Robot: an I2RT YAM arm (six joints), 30 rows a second.
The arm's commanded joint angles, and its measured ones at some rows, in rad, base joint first. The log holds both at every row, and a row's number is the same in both.
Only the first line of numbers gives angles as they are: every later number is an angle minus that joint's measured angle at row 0.
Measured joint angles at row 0: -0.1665, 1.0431, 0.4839, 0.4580, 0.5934, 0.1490
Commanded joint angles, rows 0 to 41: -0.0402, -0.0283, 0.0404, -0.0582, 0.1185, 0.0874; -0.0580, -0.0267, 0.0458, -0.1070, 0.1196, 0.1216; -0.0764, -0.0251, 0.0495, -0.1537, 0.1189, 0.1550; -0.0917, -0.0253, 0.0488, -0.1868, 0.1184, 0.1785; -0.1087, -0.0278, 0.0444, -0.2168, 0.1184, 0.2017; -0.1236, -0.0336, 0.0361, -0.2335, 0.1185, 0.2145; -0.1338, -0.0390, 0.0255, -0.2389, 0.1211, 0.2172; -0.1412, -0.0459, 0.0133, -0.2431, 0.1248, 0.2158; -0.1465, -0.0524, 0.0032, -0.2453, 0.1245, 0.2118; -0.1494, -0.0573, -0.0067, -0.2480, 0.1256, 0.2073; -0.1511, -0.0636, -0.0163, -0.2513, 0.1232, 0.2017; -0.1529, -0.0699, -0.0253, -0.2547, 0.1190, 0.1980; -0.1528, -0.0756, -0.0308, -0.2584, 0.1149, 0.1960; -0.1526, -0.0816, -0.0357, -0.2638, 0.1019, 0.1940; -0.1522, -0.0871, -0.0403, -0.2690, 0.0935, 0.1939; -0.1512, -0.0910, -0.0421, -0.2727, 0.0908, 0.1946; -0.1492, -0.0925, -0.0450, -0.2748, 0.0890, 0.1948; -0.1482, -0.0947, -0.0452, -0.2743, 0.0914, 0.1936; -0.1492, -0.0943, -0.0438, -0.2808, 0.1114, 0.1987; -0.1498, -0.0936, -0.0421, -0.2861, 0.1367, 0.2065; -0.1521, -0.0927, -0.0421, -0.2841, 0.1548, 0.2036; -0.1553, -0.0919, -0.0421, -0.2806, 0.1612, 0.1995; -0.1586, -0.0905, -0.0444, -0.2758, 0.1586, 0.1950; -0.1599, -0.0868, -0.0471, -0.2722, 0.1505, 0.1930; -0.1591, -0.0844, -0.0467, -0.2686, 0.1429, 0.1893; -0.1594, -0.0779, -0.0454, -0.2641, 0.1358, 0.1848; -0.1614, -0.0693, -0.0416, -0.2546, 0.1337, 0.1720; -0.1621, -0.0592, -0.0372, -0.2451, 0.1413, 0.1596; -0.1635, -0.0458, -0.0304, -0.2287, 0.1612, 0.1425; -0.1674, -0.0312, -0.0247, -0.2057, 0.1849, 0.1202; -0.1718, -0.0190, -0.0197, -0.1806, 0.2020, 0.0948; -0.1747, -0.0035, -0.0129, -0.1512, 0.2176, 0.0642; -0.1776, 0.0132, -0.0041, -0.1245, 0.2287, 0.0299; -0.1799, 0.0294, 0.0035, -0.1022, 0.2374, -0.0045; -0.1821, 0.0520, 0.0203, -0.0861, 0.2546, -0.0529; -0.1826, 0.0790, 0.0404, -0.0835, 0.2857, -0.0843; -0.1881, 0.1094, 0.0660, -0.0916, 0.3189, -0.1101; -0.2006, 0.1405, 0.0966, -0.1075, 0.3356, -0.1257; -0.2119, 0.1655, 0.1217, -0.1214, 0.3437, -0.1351; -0.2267, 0.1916, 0.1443, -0.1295, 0.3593, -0.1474; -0.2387, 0.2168, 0.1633, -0.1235, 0.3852, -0.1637; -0.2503, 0.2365, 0.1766, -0.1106, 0.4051, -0.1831
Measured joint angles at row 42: -0.2228, 0.2007, 0.1225, -0.1725, 0.2964, -0.0950
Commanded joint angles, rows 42 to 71: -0.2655, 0.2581, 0.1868, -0.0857, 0.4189, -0.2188; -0.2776, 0.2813, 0.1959, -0.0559, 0.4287, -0.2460; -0.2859, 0.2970, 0.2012, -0.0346, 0.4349, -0.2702; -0.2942, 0.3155, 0.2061, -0.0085, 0.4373, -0.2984; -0.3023, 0.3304, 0.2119, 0.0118, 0.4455, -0.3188; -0.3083, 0.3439, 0.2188, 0.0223, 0.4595, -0.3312; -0.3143, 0.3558, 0.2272, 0.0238, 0.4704, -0.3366; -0.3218, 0.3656, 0.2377, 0.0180, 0.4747, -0.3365; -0.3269, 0.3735, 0.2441, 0.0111, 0.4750, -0.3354; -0.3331, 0.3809, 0.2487, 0.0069, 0.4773, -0.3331; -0.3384, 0.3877, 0.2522, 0.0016, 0.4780, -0.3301; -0.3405, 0.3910, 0.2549, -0.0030, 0.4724, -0.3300; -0.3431, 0.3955, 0.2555, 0.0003, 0.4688, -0.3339; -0.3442, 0.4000, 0.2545, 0.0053, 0.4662, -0.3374; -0.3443, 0.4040, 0.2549, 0.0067, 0.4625, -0.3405; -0.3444, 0.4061, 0.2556, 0.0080, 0.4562, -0.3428; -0.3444, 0.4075, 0.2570, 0.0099, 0.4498, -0.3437; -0.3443, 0.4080, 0.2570, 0.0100, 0.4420, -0.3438; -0.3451, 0.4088, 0.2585, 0.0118, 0.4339, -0.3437; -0.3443, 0.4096, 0.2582, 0.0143, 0.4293, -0.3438; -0.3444, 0.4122, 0.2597, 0.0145, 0.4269, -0.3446; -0.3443, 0.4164, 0.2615, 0.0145, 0.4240, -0.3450; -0.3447, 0.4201, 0.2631, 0.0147, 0.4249, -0.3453; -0.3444, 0.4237, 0.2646, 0.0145, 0.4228, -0.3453; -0.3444, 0.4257, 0.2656, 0.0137, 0.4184, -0.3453; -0.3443, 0.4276, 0.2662, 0.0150, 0.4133, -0.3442; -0.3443, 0.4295, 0.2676, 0.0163, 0.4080, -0.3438; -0.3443, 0.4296, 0.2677, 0.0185, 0.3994, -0.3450; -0.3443, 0.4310, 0.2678, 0.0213, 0.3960, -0.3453; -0.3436, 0.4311, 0.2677, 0.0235, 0.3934, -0.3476
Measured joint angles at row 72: -0.3395, 0.4242, 0.2327, -0.0332, 0.4047, -0.3426
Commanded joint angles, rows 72 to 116: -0.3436, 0.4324, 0.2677, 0.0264, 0.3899, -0.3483; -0.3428, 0.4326, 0.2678, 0.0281, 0.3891, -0.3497; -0.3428, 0.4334, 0.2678, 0.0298, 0.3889, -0.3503; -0.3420, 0.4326, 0.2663, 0.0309, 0.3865, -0.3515; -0.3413, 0.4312, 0.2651, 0.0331, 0.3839, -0.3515; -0.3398, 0.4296, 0.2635, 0.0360, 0.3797, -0.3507; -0.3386, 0.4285, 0.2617, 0.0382, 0.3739, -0.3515; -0.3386, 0.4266, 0.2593, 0.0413, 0.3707, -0.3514; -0.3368, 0.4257, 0.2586, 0.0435, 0.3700, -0.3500; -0.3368, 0.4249, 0.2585, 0.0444, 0.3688, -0.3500; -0.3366, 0.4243, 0.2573, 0.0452, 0.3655, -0.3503; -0.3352, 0.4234, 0.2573, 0.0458, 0.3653, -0.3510; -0.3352, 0.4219, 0.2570, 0.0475, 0.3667, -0.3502; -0.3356, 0.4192, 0.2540, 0.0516, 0.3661, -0.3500; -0.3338, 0.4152, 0.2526, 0.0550, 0.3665, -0.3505; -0.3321, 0.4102, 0.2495, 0.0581, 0.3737, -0.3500; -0.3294, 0.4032, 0.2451, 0.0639, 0.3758, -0.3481; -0.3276, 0.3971, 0.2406, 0.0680, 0.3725, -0.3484; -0.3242, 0.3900, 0.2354, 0.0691, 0.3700, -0.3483; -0.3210, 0.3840, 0.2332, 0.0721, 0.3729, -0.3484; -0.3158, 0.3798, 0.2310, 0.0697, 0.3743, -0.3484; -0.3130, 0.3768, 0.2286, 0.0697, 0.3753, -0.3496; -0.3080, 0.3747, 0.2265, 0.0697, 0.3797, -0.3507; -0.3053, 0.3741, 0.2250, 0.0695, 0.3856, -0.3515; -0.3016, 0.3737, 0.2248, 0.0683, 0.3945, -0.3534; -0.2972, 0.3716, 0.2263, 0.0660, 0.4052, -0.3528; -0.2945, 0.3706, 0.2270, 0.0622, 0.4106, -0.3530; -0.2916, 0.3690, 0.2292, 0.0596, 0.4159, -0.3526; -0.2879, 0.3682, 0.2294, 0.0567, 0.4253, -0.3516; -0.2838, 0.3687, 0.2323, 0.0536, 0.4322, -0.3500; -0.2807, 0.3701, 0.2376, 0.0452, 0.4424, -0.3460; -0.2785, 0.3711, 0.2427, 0.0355, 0.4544, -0.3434; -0.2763, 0.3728, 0.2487, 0.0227, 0.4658, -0.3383; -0.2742, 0.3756, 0.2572, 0.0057, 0.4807, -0.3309; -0.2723, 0.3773, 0.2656, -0.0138, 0.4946, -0.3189; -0.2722, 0.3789, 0.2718, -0.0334, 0.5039, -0.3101; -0.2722, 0.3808, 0.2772, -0.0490, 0.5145, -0.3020; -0.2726, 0.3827, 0.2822, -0.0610, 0.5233, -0.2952; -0.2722, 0.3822, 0.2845, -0.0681, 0.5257, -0.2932; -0.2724, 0.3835, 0.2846, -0.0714, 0.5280, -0.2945; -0.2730, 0.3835, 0.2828, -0.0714, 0.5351, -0.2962; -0.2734, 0.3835, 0.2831, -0.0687, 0.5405, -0.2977; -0.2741, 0.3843, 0.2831, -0.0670, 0.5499, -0.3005; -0.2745, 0.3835, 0.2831, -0.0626, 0.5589, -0.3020; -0.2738, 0.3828, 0.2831, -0.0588, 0.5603, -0.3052
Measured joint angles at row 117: -0.2777, 0.3930, 0.2617, -0.0653, 0.4986, -0.3212
